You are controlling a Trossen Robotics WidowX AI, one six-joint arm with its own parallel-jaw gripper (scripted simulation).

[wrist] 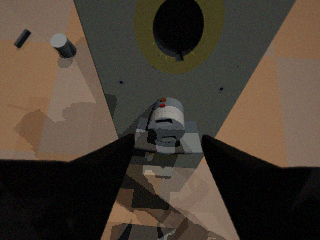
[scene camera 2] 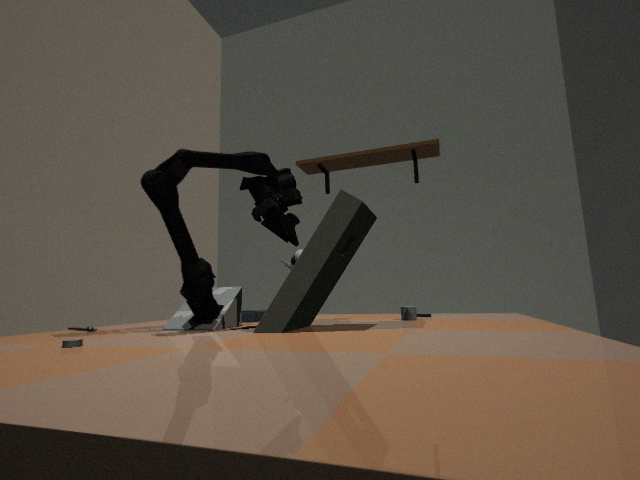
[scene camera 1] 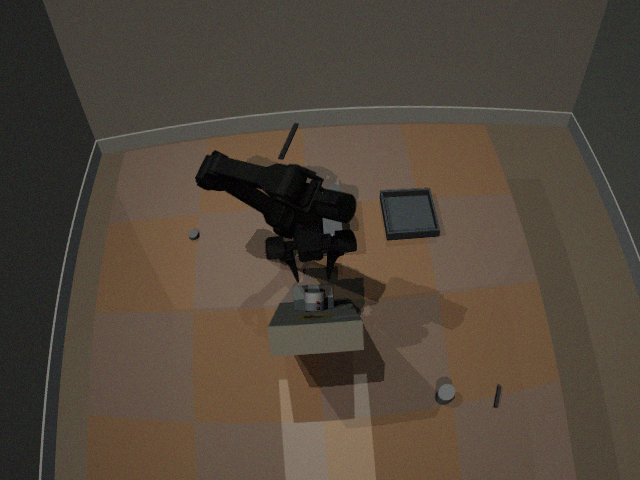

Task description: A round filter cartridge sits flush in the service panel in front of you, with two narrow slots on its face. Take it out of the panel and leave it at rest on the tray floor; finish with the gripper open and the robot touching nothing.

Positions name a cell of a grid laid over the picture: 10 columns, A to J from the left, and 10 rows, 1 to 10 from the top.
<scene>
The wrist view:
my gripper: F6
round filter cartridge: F6
service panel: G3
</scene>
